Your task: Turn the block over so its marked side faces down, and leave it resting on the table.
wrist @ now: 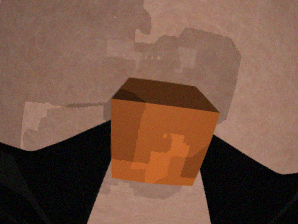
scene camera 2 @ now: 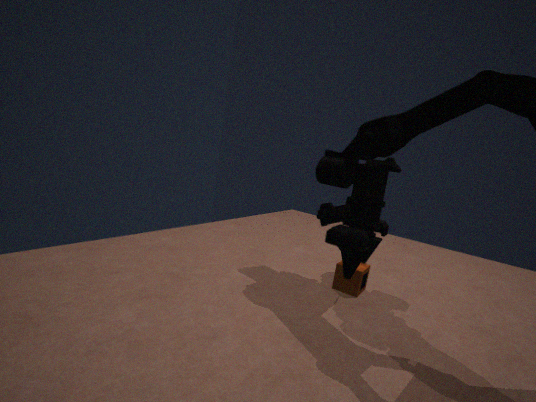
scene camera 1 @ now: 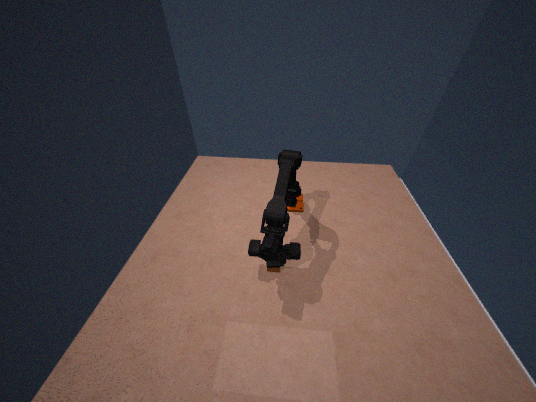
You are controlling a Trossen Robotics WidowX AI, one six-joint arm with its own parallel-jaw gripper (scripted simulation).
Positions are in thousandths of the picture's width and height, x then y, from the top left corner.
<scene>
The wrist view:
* gripper: 532, 587
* block: 539, 587
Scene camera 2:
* gripper: 656, 683
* block: 661, 713
</scene>
